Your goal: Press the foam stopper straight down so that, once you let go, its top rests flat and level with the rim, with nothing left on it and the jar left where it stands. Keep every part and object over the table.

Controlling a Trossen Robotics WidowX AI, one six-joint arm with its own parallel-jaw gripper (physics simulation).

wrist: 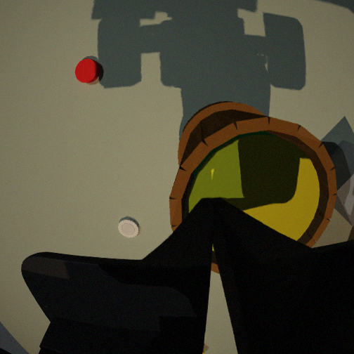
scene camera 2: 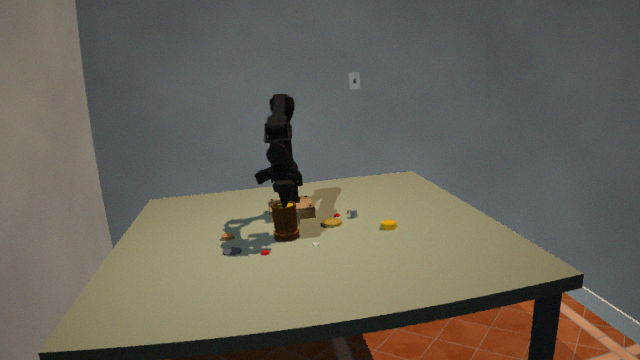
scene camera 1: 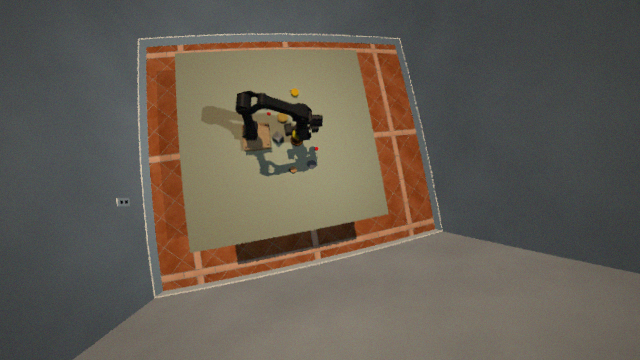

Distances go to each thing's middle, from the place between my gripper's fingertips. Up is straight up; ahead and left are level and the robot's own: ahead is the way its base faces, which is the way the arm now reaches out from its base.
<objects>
Right now my hand is 50 mm above the brown jar [scene camera 2: 285, 219] and 20 mm past it.
</objects>
